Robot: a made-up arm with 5 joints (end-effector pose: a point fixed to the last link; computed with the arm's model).
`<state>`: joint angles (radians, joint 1 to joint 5).
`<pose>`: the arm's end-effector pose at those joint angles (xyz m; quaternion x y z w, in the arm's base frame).
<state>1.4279 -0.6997 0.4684 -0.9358 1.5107</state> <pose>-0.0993 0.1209 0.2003 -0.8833 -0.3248 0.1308 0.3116</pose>
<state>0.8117 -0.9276 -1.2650 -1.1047 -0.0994</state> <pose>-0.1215 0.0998 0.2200 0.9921 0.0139 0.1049 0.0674</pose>
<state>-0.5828 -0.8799 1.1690 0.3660 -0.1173</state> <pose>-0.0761 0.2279 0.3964 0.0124 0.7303 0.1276 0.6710</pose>
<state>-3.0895 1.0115 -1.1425 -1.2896 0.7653</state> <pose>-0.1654 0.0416 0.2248 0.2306 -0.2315 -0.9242 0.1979</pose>
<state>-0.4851 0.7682 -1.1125 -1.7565 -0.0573</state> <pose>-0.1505 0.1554 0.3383 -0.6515 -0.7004 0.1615 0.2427</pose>
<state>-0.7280 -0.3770 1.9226 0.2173 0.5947</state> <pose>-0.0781 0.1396 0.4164 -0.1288 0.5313 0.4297 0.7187</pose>
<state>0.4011 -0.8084 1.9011 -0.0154 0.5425</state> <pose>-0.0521 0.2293 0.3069 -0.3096 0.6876 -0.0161 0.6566</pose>
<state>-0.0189 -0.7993 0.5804 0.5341 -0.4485</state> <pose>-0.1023 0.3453 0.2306 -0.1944 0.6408 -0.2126 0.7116</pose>
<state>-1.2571 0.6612 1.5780 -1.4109 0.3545</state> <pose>-0.1291 0.1780 0.3051 0.1677 -0.4437 0.8432 0.2531</pose>
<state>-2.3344 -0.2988 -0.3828 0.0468 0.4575</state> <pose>-0.1662 0.1080 0.4099 0.4340 0.1877 -0.3033 0.8273</pose>
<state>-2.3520 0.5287 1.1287 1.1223 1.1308</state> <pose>-0.3241 -0.0494 0.3362 0.2585 0.1468 -0.0992 0.9496</pose>
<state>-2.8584 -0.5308 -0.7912 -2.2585 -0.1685</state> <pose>-0.0116 0.0406 0.1552 -0.0206 -0.5327 0.0933 0.8409</pose>
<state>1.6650 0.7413 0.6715 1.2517 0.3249</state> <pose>-0.3846 0.0969 0.0653 -0.9738 0.0202 -0.2069 0.0924</pose>
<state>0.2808 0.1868 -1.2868 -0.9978 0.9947</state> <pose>-0.1205 0.1767 0.1918 -0.4662 -0.8553 0.0735 0.2139</pose>
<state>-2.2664 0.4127 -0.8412 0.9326 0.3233</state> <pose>-0.2165 0.0616 0.5138 0.7151 0.2504 -0.4291 0.4917</pose>
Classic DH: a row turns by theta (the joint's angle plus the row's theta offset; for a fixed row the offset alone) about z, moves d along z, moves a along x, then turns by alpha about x. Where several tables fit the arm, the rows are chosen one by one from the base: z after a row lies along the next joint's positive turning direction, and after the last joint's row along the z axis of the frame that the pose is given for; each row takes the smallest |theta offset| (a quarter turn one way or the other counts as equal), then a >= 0, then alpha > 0; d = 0 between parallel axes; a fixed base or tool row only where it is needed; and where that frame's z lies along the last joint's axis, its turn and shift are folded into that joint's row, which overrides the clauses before.
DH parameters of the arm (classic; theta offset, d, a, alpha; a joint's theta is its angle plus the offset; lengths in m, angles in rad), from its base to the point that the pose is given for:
base (fixed): 1.5708 0.2355 0.1191 -1.5708
joint 1: -0.0094 0.1585 0.0161 1.6894
joint 2: 1.5697 -0.0044 -0.05 1.5801
joint 3: -0.4453 0.1717 0.0054 1.8105
joint 4: 0 -0.0109 0.1206 1.3311
joint 5: -0.2986 0.0037 0.0085 2.7817
tool (fixed): -2.9458 -0.0666 0 0

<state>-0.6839 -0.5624 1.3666 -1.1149 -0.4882</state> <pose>-0.0969 0.1102 0.2440 0.1185 0.1250 0.8419 0.5115</pose>
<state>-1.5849 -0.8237 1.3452 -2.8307 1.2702</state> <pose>0.0311 0.2543 0.3109 0.8392 -0.4967 0.0161 0.2208</pose>
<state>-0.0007 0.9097 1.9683 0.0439 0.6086</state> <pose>-0.2165 0.2266 0.3674 -0.5816 0.2947 0.6497 0.3909</pose>
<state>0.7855 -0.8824 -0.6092 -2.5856 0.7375</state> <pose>0.0542 0.1727 0.2762 -0.7005 0.0711 0.6994 0.1229</pose>
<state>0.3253 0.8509 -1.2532 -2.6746 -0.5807</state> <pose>-0.2344 0.3130 0.3357 0.7790 0.3339 -0.2170 0.4843</pose>
